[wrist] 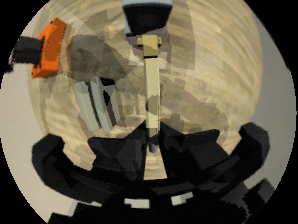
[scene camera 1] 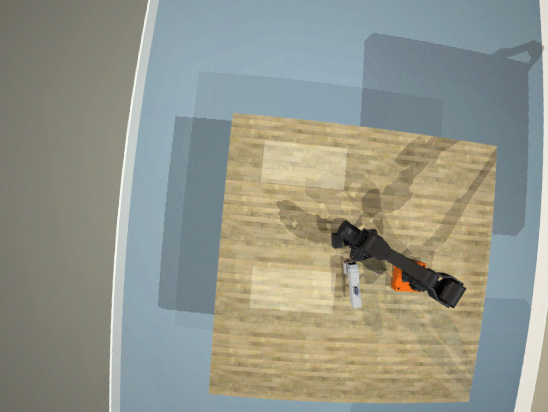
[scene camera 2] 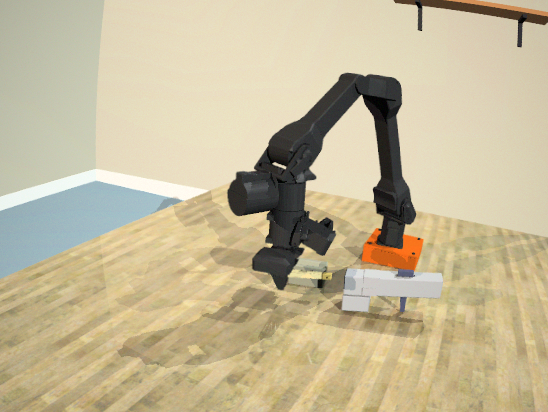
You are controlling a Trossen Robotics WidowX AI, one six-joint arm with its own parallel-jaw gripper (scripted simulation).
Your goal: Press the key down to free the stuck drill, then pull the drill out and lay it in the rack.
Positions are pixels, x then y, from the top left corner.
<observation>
My gripper (scene camera 2: 281,288) holds a drill (wrist: 149,43).
</observation>
